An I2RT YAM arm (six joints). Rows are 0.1 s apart.
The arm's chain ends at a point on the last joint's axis. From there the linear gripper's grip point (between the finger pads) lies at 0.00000 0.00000 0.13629 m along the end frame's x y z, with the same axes.
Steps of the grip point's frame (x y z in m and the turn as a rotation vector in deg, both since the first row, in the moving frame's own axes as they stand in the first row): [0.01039, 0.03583, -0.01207, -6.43, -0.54, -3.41]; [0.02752, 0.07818, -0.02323, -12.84, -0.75, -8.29]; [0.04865, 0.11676, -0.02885, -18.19, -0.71, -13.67]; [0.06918, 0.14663, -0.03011, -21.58, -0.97, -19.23]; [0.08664, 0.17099, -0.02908, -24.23, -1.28, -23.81]
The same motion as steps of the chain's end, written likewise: [0.01122, 0.02054, -0.01121, -6.43, -0.54, -3.41]; [0.02709, 0.04787, -0.01982, -12.84, -0.75, -8.29]; [0.04520, 0.07442, -0.02206, -18.19, -0.71, -13.67]; [0.06296, 0.09707, -0.02063, -21.58, -0.97, -19.23]; [0.07788, 0.11606, -0.01721, -24.23, -1.28, -23.81]
